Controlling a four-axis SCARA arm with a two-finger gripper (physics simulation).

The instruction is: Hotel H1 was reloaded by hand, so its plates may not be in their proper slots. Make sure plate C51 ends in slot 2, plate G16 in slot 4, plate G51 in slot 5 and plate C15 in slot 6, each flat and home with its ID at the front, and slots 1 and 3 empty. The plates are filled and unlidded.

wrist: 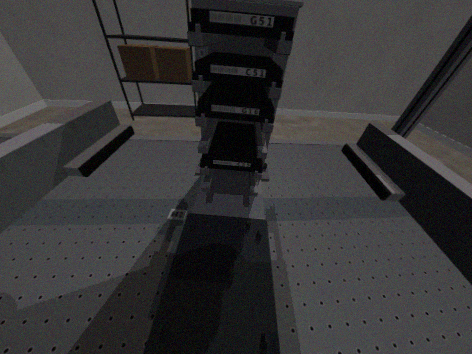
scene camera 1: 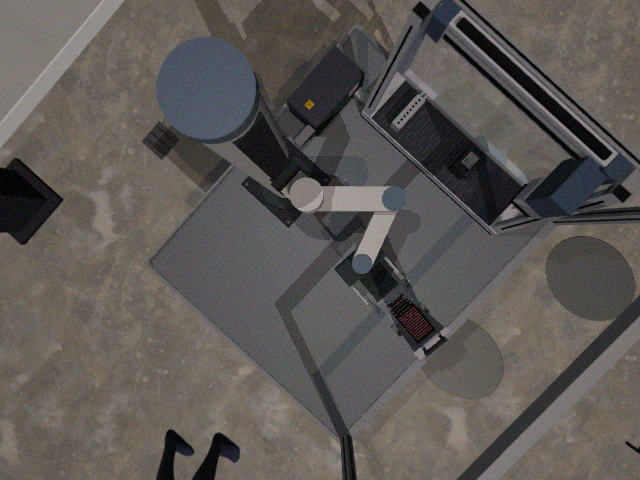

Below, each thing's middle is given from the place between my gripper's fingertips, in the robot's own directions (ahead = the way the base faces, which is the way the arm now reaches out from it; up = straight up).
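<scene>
Plate G51 [scene camera 1: 414,322] is 14 cm ahead of my hand, 5 cm above it and 1 cm to the right of it. Plate G16 [wrist: 230,101] is also 14 cm ahead of my hand and 1 cm to the right of it, but 2 cm below it, whereas plate C51 [wrist: 222,67], with the same 14 cm ahead of my hand and 1 cm to the right of it, sits 2 cm above it. And there is the dark flat slab [scene camera 1: 377,280], which I find 17 cm below my hand, 3 cm behind it and 1 cm to the left of it.
</scene>
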